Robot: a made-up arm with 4 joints. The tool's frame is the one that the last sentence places. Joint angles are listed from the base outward.
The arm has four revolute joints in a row. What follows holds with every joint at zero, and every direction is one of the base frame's.
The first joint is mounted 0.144 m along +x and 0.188 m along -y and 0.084 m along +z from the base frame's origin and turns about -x.
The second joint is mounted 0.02 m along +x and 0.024 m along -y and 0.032 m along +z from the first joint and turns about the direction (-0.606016, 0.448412, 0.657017).
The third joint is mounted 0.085 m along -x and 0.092 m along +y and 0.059 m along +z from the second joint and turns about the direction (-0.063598, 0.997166, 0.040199).
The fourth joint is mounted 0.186 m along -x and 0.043 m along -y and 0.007 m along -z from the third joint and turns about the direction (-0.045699, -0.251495, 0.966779).
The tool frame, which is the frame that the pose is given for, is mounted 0.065 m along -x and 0.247 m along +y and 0.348 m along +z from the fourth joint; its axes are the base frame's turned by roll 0, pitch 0 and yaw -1.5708 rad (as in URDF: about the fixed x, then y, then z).
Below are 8 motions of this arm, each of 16 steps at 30 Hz.
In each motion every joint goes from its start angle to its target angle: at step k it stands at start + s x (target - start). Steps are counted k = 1, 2, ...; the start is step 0. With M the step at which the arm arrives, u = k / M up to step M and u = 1 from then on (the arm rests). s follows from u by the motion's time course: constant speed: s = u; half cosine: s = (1 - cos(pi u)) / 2; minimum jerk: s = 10 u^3 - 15 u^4 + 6 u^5.
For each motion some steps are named. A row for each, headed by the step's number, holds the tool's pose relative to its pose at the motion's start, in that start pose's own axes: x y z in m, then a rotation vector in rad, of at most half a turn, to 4 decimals.
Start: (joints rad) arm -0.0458 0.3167 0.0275 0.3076
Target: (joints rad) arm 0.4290 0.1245 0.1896 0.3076
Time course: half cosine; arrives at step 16
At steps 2, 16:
2: -0.0070 0.0065 -0.0009 -0.0106 -0.0112 -0.0060
16: -0.1666 0.1683 -0.0803 -0.2471 -0.2971 -0.1692

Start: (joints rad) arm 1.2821 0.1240 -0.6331 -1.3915
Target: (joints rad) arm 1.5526 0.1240 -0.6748 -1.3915
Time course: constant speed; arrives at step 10
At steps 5, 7, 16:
5: -0.0053 -0.0496 -0.0227 0.1208 -0.0302 0.0491
7: -0.0065 -0.0687 -0.0334 0.1688 -0.0425 0.0694
16: -0.0072 -0.0962 -0.0511 0.2404 -0.0610 0.1007

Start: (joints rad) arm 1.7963 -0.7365 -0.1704 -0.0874
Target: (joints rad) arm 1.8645 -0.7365 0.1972 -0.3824
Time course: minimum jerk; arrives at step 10
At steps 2, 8, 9, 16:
2: -0.0023 0.0113 0.0036 -0.0236 -0.0055 -0.0138
8: -0.0358 0.1883 0.0101 -0.3678 -0.1341 -0.2356
9: -0.0373 0.1981 0.0079 -0.3859 -0.1437 -0.2486
16: -0.0376 0.1997 0.0075 -0.3891 -0.1454 -0.2509

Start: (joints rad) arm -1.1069 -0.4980 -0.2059 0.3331
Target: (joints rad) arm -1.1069 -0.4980 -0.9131 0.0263
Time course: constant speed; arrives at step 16
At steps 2, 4, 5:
2: -0.0105 -0.0157 -0.0271 0.0761 -0.0195 -0.0412
4: -0.0200 -0.0290 -0.0547 0.1529 -0.0358 -0.0824
5: -0.0243 -0.0349 -0.0687 0.1916 -0.0428 -0.1029

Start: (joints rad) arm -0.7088 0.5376 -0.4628 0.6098
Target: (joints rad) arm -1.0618 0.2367 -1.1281 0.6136
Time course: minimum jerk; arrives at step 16
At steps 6, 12, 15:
6: -0.0467 -0.0476 -0.0887 0.2648 -0.0632 -0.1221
12: -0.1540 0.0062 -0.3019 0.7950 -0.2557 -0.4645
15: -0.1664 0.0347 -0.3317 0.8706 -0.2941 -0.5285

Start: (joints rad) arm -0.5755 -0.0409 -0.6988 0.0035
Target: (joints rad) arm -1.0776 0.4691 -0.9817 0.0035
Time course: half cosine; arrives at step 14
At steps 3, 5, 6, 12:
3: 0.0229 -0.0027 0.0105 0.0034 0.0405 0.0115
5: 0.0613 -0.0084 0.0246 0.0128 0.1077 0.0295
6: 0.0855 -0.0126 0.0315 0.0208 0.1501 0.0400
12: 0.2222 -0.0451 0.0425 0.0941 0.3908 0.0884

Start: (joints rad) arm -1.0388 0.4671 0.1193 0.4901
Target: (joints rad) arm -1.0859 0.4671 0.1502 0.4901
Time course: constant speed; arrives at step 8
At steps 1, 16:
1: 0.0027 -0.0010 0.0016 0.0007 0.0055 0.0011
16: 0.0218 -0.0082 0.0123 0.0056 0.0443 0.0092

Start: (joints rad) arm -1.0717 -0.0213 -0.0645 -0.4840
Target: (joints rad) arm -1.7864 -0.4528 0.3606 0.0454
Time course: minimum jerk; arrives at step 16
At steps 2, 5, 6, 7, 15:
2: 0.0042 0.0016 0.0044 -0.0081 0.0118 0.0044
5: 0.0518 0.0201 0.0470 -0.0880 0.1363 0.0516
6: 0.0833 0.0328 0.0694 -0.1320 0.2124 0.0809
7: 0.1228 0.0488 0.0921 -0.1798 0.3027 0.1157
15: 0.4009 0.1636 0.1314 -0.3832 0.8803 0.3221

